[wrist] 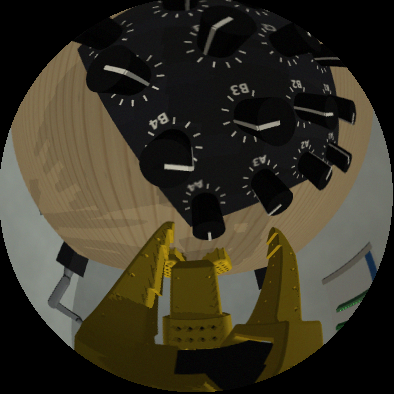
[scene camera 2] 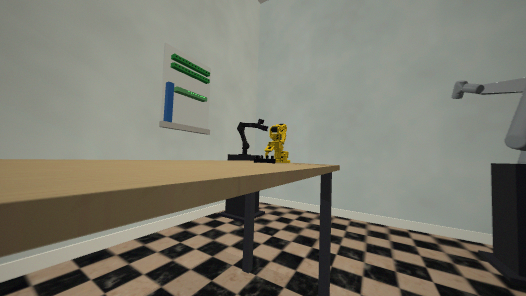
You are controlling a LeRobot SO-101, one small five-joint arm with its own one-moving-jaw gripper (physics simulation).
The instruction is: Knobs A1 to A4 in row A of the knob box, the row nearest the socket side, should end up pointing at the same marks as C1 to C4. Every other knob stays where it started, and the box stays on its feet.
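Places are measured from the arm's base along level axes (x ahead, y left, z up), in metres.
Where they show: end effector, tool point: (wrist: pixel 173 229) (scene camera 2: pixel 275 158); arm's base, origin of the base link: (wrist: pixel 193 256) (scene camera 2: pixel 279 162).
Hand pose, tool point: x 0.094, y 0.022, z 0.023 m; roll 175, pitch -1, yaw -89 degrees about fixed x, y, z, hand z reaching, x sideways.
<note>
Each offset is from my tool point to the top centre of the thing. "pt": to the spot under its first point. Level surfaces: height alone.
The black knob box {0.076 m ahead, 0.027 m right, 0.015 m up} (scene camera 2: pixel 258 160) (wrist: pixel 187 95) sits on the table. In the wrist view, knob A4 {0.021 m ahead, 0.013 m right, 0.015 m up} (wrist: pixel 207 215) is nearest the jaws, its white line toward the bottom of the view. Knobs A3 {0.035 m ahead, 0.036 m right, 0.015 m up} (wrist: pixel 270 190), A2 {0.049 m ahead, 0.059 m right, 0.015 m up} (wrist: pixel 314 170) and A1 {0.063 m ahead, 0.082 m right, 0.015 m up} (wrist: pixel 339 156) run off to the right. C4 {0.067 m ahead, 0.014 m left, 0.015 m up} (wrist: pixel 118 72) and C3 {pt 0.075 m ahead, 0.008 m right, 0.015 m up} (wrist: pixel 225 32) show white lines; C2 (wrist: pixel 290 41) is dark and C1 is hard to make out. My yellow gripper (wrist: pixel 222 228) is open, a wide gap between its jaws. A4 shows between and past the tips, with neither jaw pressing on it.
Row B stands beside row A, with B4 {0.044 m ahead, 0.000 m left, 0.015 m up} (wrist: pixel 167 157), B3 {0.058 m ahead, 0.022 m right, 0.015 m up} (wrist: pixel 265 120) and B2 {0.072 m ahead, 0.045 m right, 0.015 m up} (wrist: pixel 316 109) close by. The wooden table {0.023 m down} (scene camera 2: pixel 150 172) (wrist: pixel 65 150) carries the box. A black arm (scene camera 2: pixel 242 134) stands behind my yellow arm, and a grey arm (scene camera 2: pixel 517 122) is far right.
</note>
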